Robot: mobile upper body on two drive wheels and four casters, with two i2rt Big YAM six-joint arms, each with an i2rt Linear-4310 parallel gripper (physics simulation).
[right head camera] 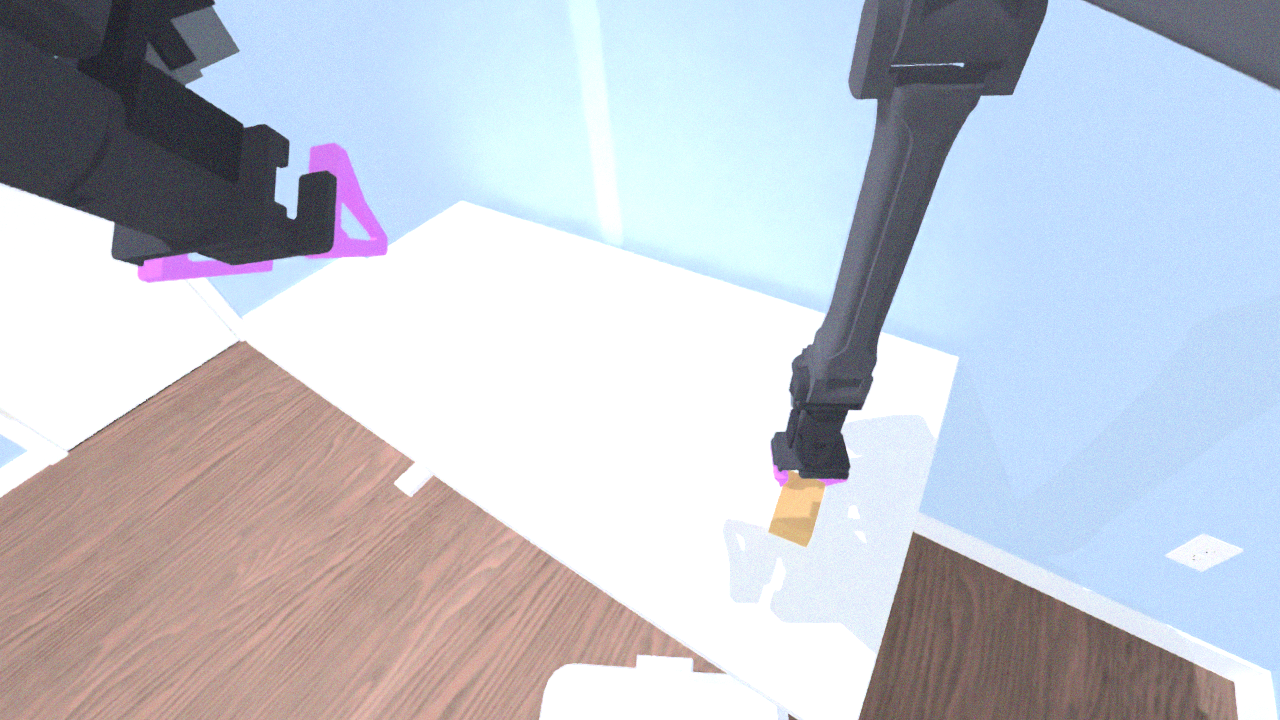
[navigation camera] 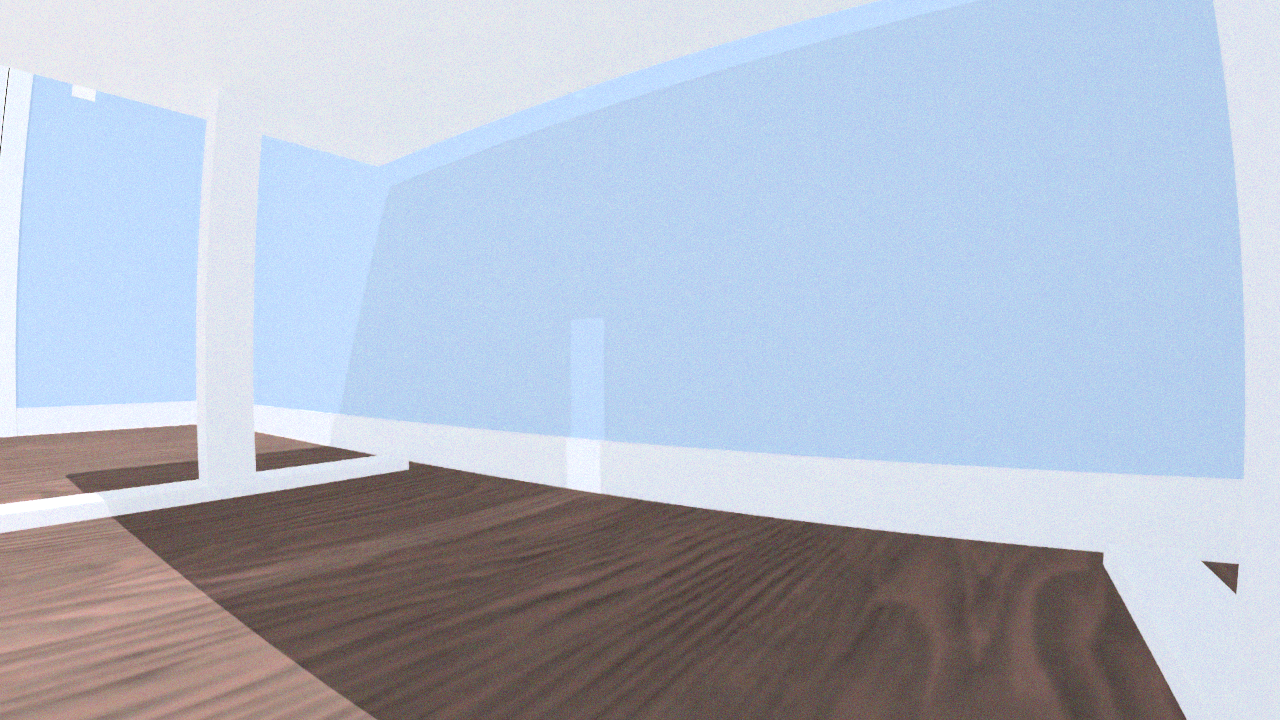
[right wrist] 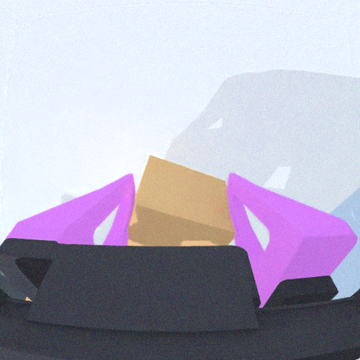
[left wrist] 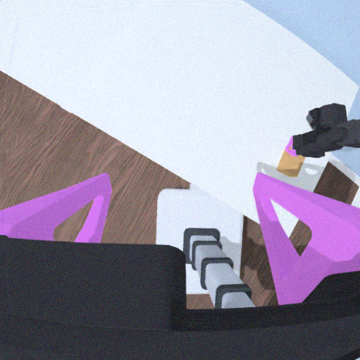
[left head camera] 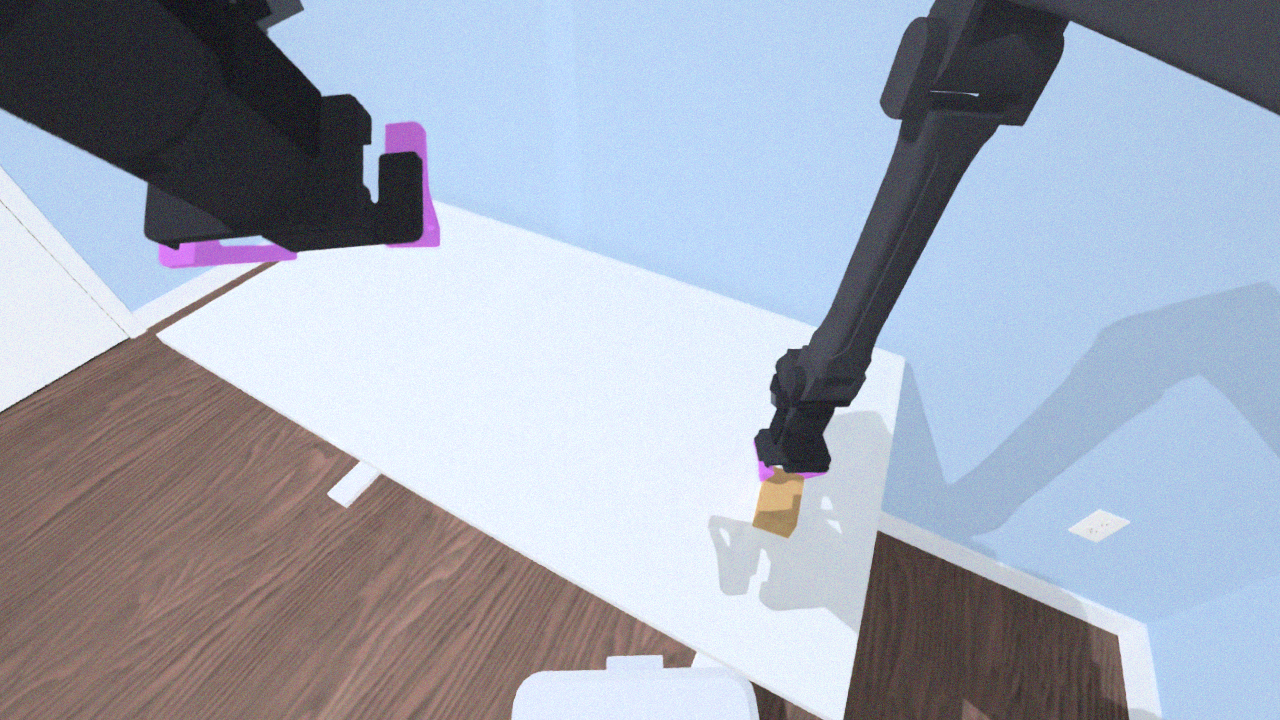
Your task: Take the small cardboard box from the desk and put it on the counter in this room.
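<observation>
The small cardboard box is a tan block at the right part of the white table top. My right gripper is shut on the box, with a magenta finger on each side of it. The box's lower end is over the table top; whether it touches the surface I cannot tell. My left gripper is open and empty, raised over the far-left part of the table top. Whether this table is the desk or the counter I cannot tell.
A blue wall runs behind the table. A white rounded shape stands at the table's near edge. In the navigation camera, the table's underside and a white leg stand close ahead over wooden floor.
</observation>
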